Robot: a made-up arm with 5 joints.
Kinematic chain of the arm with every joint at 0, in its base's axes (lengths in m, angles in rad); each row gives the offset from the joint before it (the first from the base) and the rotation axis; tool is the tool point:
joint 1: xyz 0 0 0.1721 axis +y
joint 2: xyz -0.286 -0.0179 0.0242 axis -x
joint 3: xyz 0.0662 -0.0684 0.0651 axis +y
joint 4: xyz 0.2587 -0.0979 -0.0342 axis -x
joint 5: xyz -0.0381 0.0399 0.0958 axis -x
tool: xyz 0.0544 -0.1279 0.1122
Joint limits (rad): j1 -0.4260..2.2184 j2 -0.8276..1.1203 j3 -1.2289..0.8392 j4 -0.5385..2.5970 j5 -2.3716..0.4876
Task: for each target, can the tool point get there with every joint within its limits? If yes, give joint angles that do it. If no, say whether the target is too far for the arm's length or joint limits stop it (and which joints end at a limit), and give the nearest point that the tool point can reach.
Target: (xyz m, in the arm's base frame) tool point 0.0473 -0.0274 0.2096
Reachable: yes | joints -0.0700 0.2442 0.2844 2.1501 -0.6972
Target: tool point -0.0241 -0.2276 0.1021
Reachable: yes | joints 0.9005 -0.1617 0.1599 0.3019 -1.7997
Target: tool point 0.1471 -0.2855 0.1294
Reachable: yes | joints 1.6291 -0.2153 -0.5812 1.3994 -2.0408
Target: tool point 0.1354 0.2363 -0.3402
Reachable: no: joint limits stop it (at a limit: joint 1, joint 2, joint 5) | nearest point 0.2092 0.1137 -0.0855 | short by 0.292 m
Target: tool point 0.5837 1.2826 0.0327
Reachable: no: too far | nearest point 0.3635 0.3126 0.1796 | short by 1.006 m
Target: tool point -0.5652 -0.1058 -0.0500
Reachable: no: joint limits stop it (at a limit: joint 3, joint 4, joint 5) | nearest point -0.3236 -0.0700 0.0449 | short by 0.262 m
